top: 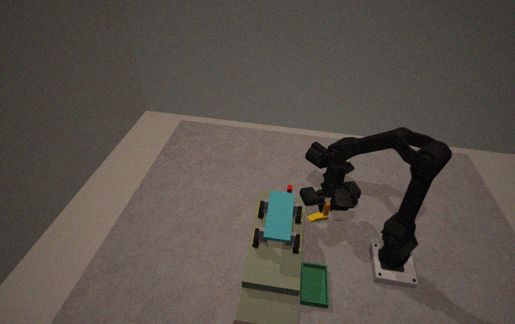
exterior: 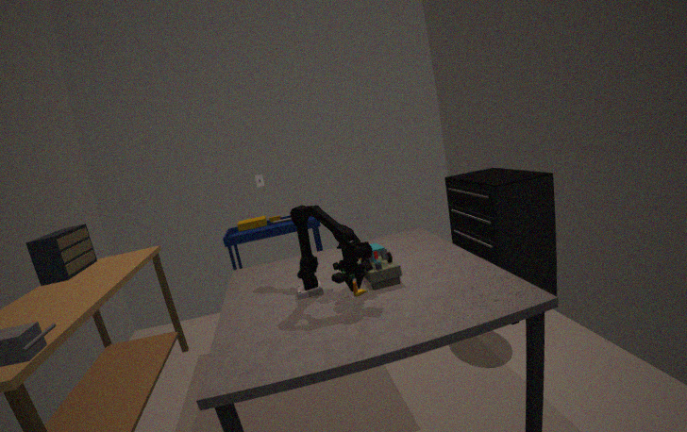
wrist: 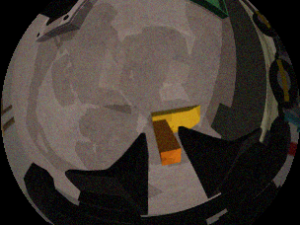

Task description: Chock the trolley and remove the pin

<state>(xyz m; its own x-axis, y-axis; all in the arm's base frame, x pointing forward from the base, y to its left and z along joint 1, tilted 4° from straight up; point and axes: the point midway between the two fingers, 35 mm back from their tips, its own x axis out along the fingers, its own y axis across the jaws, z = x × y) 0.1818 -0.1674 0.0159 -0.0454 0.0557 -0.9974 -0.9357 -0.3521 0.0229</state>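
Now: gripper tip 40 mm short of the green tray, 260 mm to the right of it and 40 mm above it. Also, from my gripper tip: yellow chock 20 mm ahead, 10 mm to the left, 10 mm below; red-headed stop pin 130 mm ahead, 40 mm to the left, 100 mm above; trolley 150 mm ahead, 150 mm to the left, 80 mm above.
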